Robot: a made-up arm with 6 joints.
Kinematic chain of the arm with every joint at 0, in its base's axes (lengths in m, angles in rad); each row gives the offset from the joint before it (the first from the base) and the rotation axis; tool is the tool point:
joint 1: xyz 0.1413 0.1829 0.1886 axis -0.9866 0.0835 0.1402
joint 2: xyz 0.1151 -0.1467 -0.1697 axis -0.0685 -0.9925 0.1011
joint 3: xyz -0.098 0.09 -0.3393 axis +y
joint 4: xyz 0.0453 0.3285 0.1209 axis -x
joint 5: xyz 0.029 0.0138 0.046 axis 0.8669 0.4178 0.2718
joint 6: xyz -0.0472 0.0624 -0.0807 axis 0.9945 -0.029 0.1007
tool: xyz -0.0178 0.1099 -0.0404
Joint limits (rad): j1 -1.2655..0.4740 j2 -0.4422..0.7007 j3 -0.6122..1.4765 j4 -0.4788..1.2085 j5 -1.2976..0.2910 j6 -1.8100..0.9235
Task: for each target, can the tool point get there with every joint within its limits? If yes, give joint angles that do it. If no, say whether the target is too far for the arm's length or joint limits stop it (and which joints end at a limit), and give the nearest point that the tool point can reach.
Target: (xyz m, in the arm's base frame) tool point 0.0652 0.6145 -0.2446
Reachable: yes | joints -0.3442 -0.2800 1.2576 -0.0792 -0.7422 -1.0821
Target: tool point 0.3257 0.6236 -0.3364
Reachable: yes | joints -0.3367 0.3160 1.1532 0.3756 -0.9962 0.2263
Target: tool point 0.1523 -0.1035 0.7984
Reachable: no: joint limits stop it (at a limit: joint 1, joint 2, joint 4, joint 5, joint 6) | nearest point 0.1516 0.4641 0.5107 | short by 0.636 m
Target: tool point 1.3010 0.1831 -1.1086
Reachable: no: too far | nearest point 0.4664 0.2108 -0.4963 | short by 1.035 m
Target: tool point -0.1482 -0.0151 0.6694
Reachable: no: joint limits stop it (at a limit: joint 1, joint 2, joint 4, joint 5, joint 6) | nearest point 0.0602 0.4851 0.5162 | short by 0.563 m
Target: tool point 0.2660 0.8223 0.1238
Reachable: yes | joints -0.7994 0.0424 0.4329 -0.3024 0.0433 -1.0824
